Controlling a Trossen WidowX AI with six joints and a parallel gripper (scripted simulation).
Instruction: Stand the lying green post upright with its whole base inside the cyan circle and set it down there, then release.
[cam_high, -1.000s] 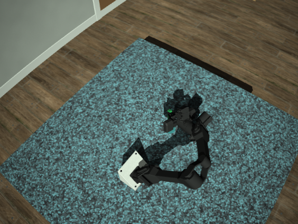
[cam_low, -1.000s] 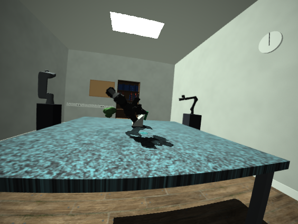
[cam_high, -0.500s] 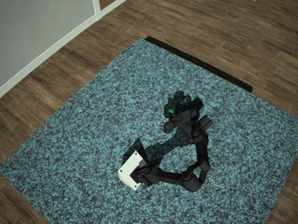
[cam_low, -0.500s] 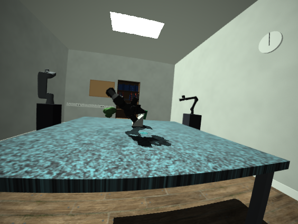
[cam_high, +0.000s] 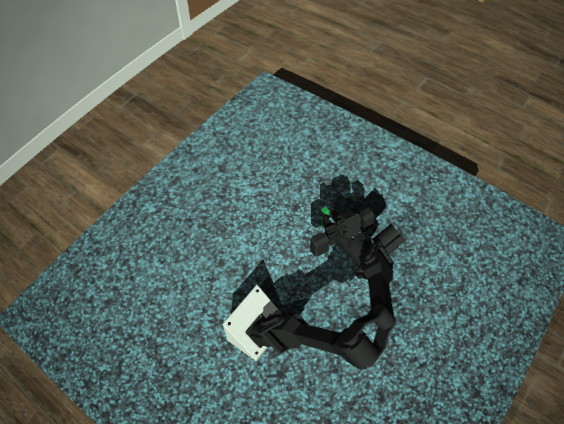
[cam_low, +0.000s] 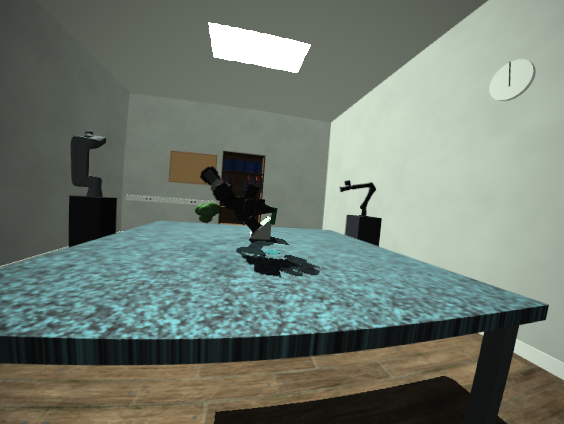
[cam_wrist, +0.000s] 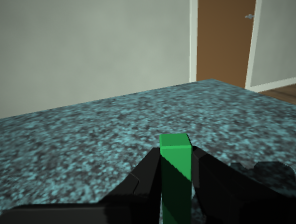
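My hand is 170 mm above the cyan circle, 30 mm to the right of it and 10 mm short of it. The rest, counted from my hand: green post (30 mm to the left, 20 mm below, 10 mm ahead).
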